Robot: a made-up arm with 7 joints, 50 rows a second.
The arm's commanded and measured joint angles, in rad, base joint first. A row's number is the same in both.
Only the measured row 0 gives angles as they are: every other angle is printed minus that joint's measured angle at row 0.
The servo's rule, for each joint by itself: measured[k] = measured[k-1] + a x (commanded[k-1-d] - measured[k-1]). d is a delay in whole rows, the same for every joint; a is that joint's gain. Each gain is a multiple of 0.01, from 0.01 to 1. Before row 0 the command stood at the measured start. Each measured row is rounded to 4 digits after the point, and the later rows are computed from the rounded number. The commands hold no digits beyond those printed.
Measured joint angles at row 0:
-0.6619 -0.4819 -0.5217 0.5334 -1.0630 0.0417 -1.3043
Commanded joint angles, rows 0 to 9:
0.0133 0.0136 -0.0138 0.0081 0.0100 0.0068 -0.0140
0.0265 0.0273 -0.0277 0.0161 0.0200 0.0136 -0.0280
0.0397 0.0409 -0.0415 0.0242 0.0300 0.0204 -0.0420
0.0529 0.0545 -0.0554 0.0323 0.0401 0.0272 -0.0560
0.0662 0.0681 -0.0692 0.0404 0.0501 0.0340 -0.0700
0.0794 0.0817 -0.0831 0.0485 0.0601 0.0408 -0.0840
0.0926 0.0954 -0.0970 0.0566 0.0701 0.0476 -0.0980
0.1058 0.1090 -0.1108 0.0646 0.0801 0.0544 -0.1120
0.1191 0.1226 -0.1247 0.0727 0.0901 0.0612 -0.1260
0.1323 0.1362 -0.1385 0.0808 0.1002 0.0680 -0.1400
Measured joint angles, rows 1 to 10:
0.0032 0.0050 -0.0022 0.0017 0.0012 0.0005 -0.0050
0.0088 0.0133 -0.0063 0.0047 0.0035 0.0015 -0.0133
0.0162 0.0235 -0.0119 0.0088 0.0067 0.0030 -0.0236
0.0250 0.0350 -0.0189 0.0137 0.0107 0.0049 -0.0353
0.0349 0.0472 -0.0269 0.0193 0.0154 0.0072 -0.0478
0.0456 0.0600 -0.0359 0.0254 0.0208 0.0099 -0.0608
0.0569 0.0731 -0.0457 0.0320 0.0267 0.0129 -0.0742
0.0686 0.0864 -0.0561 0.0388 0.0331 0.0162 -0.0878
0.0807 0.0998 -0.0671 0.0459 0.0399 0.0198 -0.1016
0.0931 0.1133 -0.0785 0.0532 0.0471 0.0237 -0.1154
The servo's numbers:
d 0
a 0.24 0.37 0.16 0.21 0.12 0.08 0.36

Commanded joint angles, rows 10 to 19:
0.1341 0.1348 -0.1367 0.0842 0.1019 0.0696 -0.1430
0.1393 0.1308 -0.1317 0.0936 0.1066 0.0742 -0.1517
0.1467 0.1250 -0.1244 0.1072 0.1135 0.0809 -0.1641
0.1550 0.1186 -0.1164 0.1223 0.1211 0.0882 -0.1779
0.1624 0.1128 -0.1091 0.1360 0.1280 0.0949 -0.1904
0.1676 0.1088 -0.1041 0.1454 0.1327 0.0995 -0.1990
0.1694 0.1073 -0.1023 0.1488 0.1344 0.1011 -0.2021
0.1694 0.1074 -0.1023 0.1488 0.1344 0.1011 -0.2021
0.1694 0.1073 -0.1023 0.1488 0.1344 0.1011 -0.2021
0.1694 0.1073 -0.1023 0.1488 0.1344 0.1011 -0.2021
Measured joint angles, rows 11 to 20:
0.1029 0.1213 -0.0878 0.0597 0.0537 0.0274 -0.1253
0.1116 0.1248 -0.0948 0.0668 0.0600 0.0311 -0.1348
0.1200 0.1249 -0.0995 0.0753 0.0664 0.0351 -0.1453
0.1284 0.1226 -0.1022 0.0852 0.0730 0.0393 -0.1570
0.1366 0.1190 -0.1033 0.0959 0.0796 0.0437 -0.1690
0.1440 0.1152 -0.1034 0.1063 0.0860 0.0482 -0.1798
0.1501 0.1123 -0.1032 0.1152 0.0918 0.0524 -0.1878
0.1547 0.1105 -0.1031 0.1223 0.0969 0.0563 -0.1929
0.1582 0.1093 -0.1030 0.1279 0.1014 0.0599 -0.1962
0.1609 0.1086 -0.1029 0.1323 0.1054 0.0632 -0.1983

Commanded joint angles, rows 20 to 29:
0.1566 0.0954 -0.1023 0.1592 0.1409 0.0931 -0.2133
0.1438 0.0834 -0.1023 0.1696 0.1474 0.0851 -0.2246
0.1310 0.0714 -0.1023 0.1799 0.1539 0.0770 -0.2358
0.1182 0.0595 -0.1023 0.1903 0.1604 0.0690 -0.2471
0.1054 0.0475 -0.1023 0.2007 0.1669 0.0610 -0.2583
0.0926 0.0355 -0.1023 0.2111 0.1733 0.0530 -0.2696
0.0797 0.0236 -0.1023 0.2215 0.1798 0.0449 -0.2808
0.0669 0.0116 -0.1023 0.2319 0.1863 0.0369 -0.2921
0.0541 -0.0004 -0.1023 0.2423 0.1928 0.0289 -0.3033
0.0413 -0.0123 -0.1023 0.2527 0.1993 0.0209 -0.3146
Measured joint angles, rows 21 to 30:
0.1599 0.1037 -0.1028 0.1379 0.1097 0.0656 -0.2037
0.1560 0.0962 -0.1027 0.1446 0.1142 0.0672 -0.2112
0.1500 0.0870 -0.1026 0.1520 0.1190 0.0680 -0.2201
0.1424 0.0768 -0.1026 0.1600 0.1240 0.0681 -0.2298
0.1335 0.0660 -0.1026 0.1685 0.1291 0.0675 -0.2401
0.1237 0.0547 -0.1026 0.1774 0.1344 0.0663 -0.2507
0.1131 0.0432 -0.1026 0.1867 0.1398 0.0646 -0.2615
0.1020 0.0315 -0.1026 0.1962 0.1454 0.0624 -0.2725
0.0905 0.0197 -0.1026 0.2059 0.1511 0.0597 -0.2836
0.0787 0.0079 -0.1026 0.2157 0.1569 0.0566 -0.2948

